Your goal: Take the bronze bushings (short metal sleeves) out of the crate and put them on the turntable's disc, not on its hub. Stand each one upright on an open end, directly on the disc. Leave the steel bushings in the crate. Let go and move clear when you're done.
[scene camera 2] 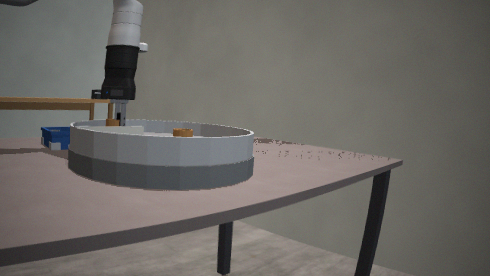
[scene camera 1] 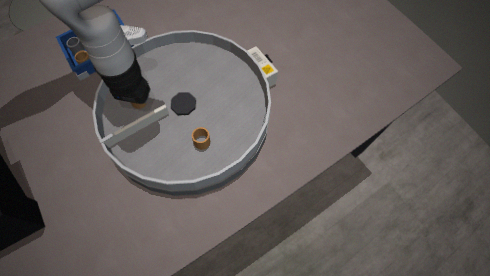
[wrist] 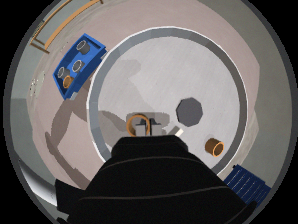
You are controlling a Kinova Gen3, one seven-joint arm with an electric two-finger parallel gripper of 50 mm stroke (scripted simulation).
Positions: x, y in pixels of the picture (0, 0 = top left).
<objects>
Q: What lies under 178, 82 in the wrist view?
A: A turntable disc.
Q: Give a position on a turntable disc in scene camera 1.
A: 202, 85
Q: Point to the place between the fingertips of my gripper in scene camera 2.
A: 119, 128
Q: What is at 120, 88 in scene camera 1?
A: My gripper.
</objects>
